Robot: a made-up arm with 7 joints.
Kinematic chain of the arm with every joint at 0, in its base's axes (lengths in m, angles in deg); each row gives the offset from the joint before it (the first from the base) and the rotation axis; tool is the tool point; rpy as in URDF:
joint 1: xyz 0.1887 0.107 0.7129 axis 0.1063 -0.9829 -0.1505
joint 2: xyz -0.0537 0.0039 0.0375 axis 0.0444 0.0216 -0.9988
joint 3: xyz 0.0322 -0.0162 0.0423 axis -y
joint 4: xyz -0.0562 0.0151 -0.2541 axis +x
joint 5: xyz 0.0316 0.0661 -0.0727 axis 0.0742 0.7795 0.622
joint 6: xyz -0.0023 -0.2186 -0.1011 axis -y
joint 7: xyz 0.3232 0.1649 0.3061 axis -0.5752 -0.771 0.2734
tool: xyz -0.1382 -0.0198 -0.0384 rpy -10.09 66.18 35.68
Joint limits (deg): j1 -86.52..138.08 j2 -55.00..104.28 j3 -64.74..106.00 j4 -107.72..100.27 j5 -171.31..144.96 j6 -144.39..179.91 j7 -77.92..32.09
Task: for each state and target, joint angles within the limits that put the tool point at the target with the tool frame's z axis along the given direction. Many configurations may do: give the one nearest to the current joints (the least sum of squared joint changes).
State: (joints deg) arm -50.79 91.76 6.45 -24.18 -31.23 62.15 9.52
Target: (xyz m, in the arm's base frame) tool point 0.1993 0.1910 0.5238 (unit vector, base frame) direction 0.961 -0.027 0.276
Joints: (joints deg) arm -13.35 102.22 22.84 -22.65 -33.75 48.04 -5.98
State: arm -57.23 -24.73 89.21 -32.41 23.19 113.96 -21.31
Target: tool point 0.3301 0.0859 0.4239 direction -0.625 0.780 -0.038
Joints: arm -23.44 4.49 106.00 -32.46 16.87 94.00 -44.00
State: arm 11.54 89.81 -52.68 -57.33 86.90 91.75 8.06
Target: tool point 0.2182 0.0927 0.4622 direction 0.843 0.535 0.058
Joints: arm 13.24 67.22 -36.36 -71.12 98.97 67.92 29.89
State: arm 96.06 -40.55 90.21 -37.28 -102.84 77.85 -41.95
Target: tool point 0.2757 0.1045 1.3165 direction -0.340 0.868 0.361
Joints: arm 82.57 -8.46 81.67 -25.93 -123.16 94.34 15.99
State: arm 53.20 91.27 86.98 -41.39 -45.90 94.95 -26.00
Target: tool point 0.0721 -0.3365 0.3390 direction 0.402 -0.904 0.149
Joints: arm 53.54 104.28 105.57 -64.09 -46.20 92.54 -4.40
